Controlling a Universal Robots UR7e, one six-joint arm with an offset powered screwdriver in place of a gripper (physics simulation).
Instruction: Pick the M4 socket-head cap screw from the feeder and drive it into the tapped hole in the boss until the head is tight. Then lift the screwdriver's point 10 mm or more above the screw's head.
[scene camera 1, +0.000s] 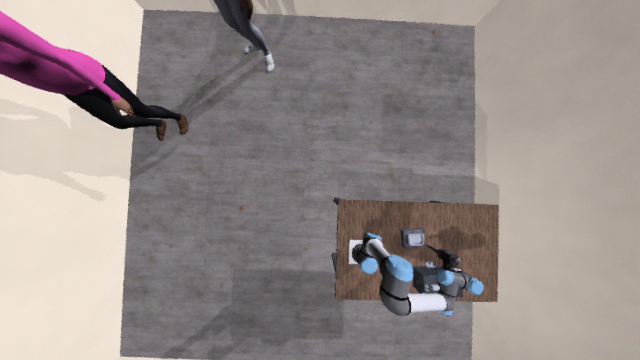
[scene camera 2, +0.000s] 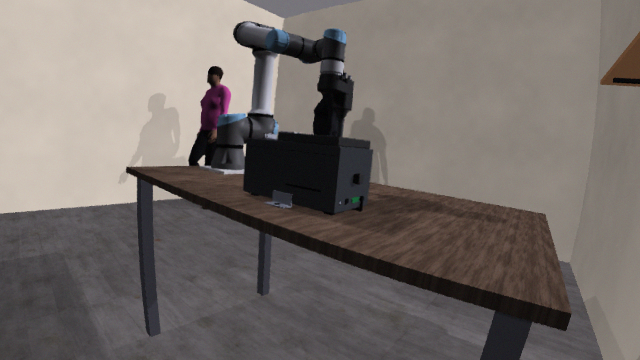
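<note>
My screwdriver (scene camera 1: 427, 246) (scene camera 2: 342, 97) is black, offset from the wrist. In scene camera 1 its thin shaft ends close to the right edge of a grey block with a light raised middle (scene camera 1: 414, 239); height and contact cannot be told. In scene camera 2 the driver is upright and its lower end is hidden behind the feeder. The feeder (scene camera 1: 424, 280) (scene camera 2: 292, 167) is a dark box beside the block, partly under the arm in scene camera 1. The M4 screw and the tapped hole are too small to make out, so whether the bit carries a screw cannot be told.
The arm's base plate (scene camera 1: 352, 257) (scene camera 2: 220, 170) sits on the wooden table (scene camera 1: 350, 215) (scene camera 2: 450, 240). A small metal bracket (scene camera 2: 282, 199) stands by the feeder. A person in magenta (scene camera 1: 55, 70) (scene camera 2: 216, 105) and one in dark grey trousers (scene camera 1: 242, 22) stand away from the table.
</note>
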